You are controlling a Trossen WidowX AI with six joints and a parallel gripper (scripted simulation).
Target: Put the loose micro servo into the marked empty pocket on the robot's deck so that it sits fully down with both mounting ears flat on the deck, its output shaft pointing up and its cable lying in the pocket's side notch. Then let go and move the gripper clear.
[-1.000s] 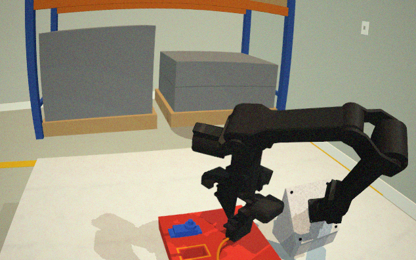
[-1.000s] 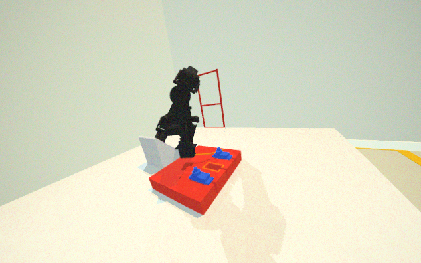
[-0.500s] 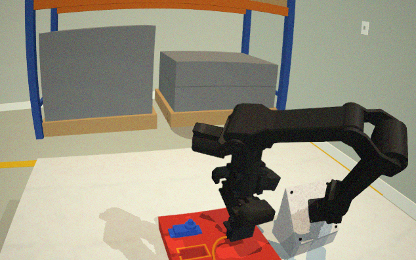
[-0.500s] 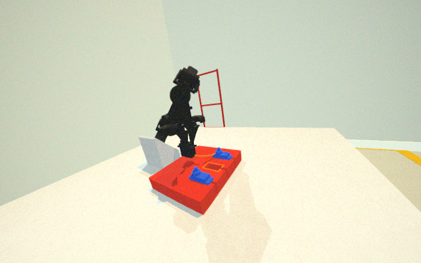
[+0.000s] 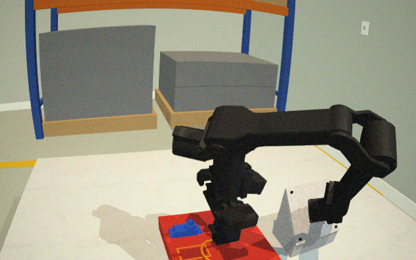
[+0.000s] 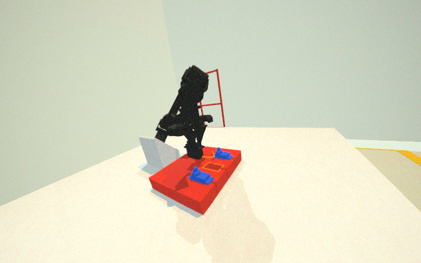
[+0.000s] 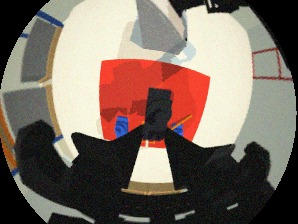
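Now: the red deck 5 cm behind my gripper tip, 1 cm to the right of it and 10 cm below it.
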